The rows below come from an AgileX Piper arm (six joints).
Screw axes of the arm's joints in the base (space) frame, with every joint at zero. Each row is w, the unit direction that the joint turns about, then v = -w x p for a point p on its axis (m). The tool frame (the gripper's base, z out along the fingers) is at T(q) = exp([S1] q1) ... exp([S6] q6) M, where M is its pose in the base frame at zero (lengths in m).
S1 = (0, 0, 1, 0.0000, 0.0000, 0.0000)
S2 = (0, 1, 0, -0.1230, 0.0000, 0.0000)
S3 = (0, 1, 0, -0.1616, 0.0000, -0.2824)
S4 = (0.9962, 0, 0.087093, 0.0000, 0.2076, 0.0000)
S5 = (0, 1, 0, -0.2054, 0.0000, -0.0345)
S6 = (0.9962, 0, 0.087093, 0.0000, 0.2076, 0.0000)
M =
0.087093 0 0.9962 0.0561
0 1 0 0.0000
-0.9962 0 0.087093 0.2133
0 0 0 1
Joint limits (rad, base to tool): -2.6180..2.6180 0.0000..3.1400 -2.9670..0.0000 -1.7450..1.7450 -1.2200..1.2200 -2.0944..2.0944
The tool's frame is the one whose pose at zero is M.
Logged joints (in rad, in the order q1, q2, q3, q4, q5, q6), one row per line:
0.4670 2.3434 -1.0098 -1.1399 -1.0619 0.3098
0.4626 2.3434 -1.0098 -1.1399 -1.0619 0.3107
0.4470 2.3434 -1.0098 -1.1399 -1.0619 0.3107
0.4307 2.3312 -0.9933 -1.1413 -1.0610 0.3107
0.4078 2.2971 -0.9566 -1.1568 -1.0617 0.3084
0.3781 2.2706 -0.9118 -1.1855 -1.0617 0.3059
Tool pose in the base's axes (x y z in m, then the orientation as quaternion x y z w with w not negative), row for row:
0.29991 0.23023 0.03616 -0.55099 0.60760 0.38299 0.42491
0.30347 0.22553 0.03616 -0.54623 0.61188 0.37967 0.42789
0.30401 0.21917 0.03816 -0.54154 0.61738 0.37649 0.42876
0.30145 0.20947 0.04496 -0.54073 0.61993 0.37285 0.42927
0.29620 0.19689 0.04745 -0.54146 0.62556 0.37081 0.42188
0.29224 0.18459 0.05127 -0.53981 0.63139 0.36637 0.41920
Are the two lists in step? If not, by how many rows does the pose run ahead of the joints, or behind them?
The pose runs 1 row ahead of the joints: the pose in row i belongs to the joints in row i + 1.
